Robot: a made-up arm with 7 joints.
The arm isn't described. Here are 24 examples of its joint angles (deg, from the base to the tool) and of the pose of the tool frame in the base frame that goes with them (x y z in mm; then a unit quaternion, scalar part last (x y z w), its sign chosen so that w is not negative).
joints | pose
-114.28 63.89 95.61 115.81 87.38 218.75 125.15 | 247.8 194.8 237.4 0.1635 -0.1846 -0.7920 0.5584
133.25 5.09 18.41 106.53 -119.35 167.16 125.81 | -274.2 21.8 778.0 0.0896 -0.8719 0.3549 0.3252
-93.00 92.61 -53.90 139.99 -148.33 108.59 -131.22 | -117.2 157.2 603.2 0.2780 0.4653 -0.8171 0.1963
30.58 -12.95 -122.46 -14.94 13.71 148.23 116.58 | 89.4 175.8 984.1 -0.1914 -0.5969 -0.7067 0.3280
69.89 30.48 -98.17 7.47 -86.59 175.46 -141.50 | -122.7 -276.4 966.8 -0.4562 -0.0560 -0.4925 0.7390
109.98 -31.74 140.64 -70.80 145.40 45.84 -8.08 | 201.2 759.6 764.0 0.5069 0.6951 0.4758 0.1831
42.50 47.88 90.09 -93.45 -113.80 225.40 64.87 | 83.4 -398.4 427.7 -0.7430 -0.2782 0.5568 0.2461
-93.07 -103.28 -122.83 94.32 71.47 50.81 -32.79 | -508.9 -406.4 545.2 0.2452 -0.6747 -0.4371 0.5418
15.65 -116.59 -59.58 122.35 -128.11 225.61 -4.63 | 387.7 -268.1 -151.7 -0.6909 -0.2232 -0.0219 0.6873
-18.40 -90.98 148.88 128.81 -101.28 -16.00 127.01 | 294.7 113.1 754.0 -0.8594 0.2220 -0.2030 0.4135
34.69 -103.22 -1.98 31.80 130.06 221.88 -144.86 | 457.2 468.9 -82.5 0.6509 0.0011 -0.2607 0.7130
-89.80 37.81 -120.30 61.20 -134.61 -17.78 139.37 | -496.9 641.6 881.8 -0.6238 0.1604 -0.5422 0.5397
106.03 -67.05 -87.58 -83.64 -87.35 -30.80 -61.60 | -538.4 173.3 477.8 0.3419 0.0419 0.8651 0.3647
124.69 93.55 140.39 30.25 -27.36 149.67 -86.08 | 498.9 -638.7 212.1 0.3297 0.6214 0.0877 0.7053
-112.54 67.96 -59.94 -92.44 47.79 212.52 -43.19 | 377.9 459.2 364.0 0.2175 -0.8215 -0.0953 0.5184
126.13 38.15 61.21 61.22 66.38 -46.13 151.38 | -225.8 -460.9 824.6 0.7739 0.6158 0.0606 0.1349
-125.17 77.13 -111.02 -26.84 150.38 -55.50 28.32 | 531.6 571.9 774.5 0.3815 -0.5674 0.2346 0.6910
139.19 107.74 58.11 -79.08 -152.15 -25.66 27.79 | 514.1 190.4 -243.6 -0.3592 0.0004 0.7164 0.5981
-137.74 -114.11 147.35 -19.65 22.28 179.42 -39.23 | -489.8 -376.0 -119.9 -0.7422 -0.5631 -0.3454 0.1130
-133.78 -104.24 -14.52 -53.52 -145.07 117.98 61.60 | -335.3 -685.8 293.6 0.6389 -0.0353 -0.2354 0.7316
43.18 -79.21 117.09 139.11 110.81 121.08 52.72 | 12.4 106.5 321.7 0.7744 -0.2981 -0.5090 0.2290
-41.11 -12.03 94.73 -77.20 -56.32 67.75 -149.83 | -374.4 -470.9 640.8 0.5103 -0.2816 0.2368 0.7773
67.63 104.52 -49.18 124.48 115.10 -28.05 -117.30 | 178.4 -301.6 660.0 0.5610 -0.1422 -0.6437 0.5008
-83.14 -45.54 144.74 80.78 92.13 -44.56 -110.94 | 84.1 76.4 973.6 0.5145 -0.5673 -0.3454 0.5423
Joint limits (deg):
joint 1: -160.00..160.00
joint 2: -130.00..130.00
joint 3: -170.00..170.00
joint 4: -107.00..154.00
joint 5: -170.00..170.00
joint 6: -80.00..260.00
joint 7: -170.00..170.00
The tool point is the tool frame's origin. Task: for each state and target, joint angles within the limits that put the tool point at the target. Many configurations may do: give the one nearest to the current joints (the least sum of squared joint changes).
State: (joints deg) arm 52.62 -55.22 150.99 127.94 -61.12 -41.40 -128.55
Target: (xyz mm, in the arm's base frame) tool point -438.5 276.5 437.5
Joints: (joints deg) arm 85.57 -70.20 109.47 118.20 -60.73 -37.33 -128.55
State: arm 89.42 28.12 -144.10 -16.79 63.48 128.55 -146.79
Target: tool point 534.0 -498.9 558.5
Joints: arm 129.56 57.03 -137.63 7.82 73.58 143.07 -146.79
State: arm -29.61 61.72 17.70 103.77 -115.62 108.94 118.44
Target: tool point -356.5 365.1 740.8
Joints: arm -15.15 74.35 14.17 91.52 -109.26 111.17 118.44
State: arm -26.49 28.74 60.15 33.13 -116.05 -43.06 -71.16
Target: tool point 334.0 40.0 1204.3
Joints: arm -22.43 -8.79 55.21 46.48 -114.32 -33.94 -71.16
